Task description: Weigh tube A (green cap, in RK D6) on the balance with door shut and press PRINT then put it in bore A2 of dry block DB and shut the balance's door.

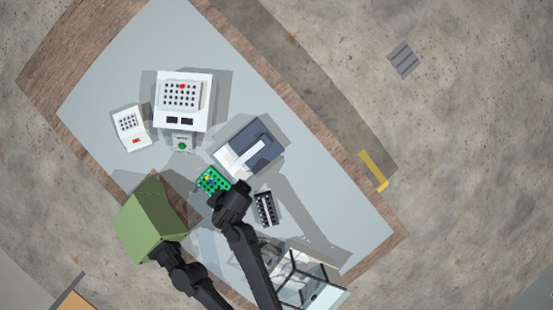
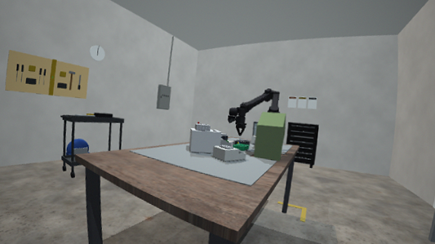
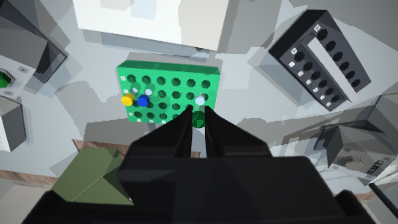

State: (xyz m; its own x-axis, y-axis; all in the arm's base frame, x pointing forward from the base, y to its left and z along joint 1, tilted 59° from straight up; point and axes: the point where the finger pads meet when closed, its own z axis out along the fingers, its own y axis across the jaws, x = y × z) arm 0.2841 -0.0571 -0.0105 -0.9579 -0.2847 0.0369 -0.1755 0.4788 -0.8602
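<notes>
My gripper is now 90 mm above the green tube rack RK, 40 mm past it and 30 mm to the right of it. From my hand the other things lie so: magnet block MG 160 mm to the right, 80 mm below, 50 mm ahead; then green-capped tube 20 mm below; then white print key 290 mm to the right, 80 mm behind, 30 mm below.
</notes>
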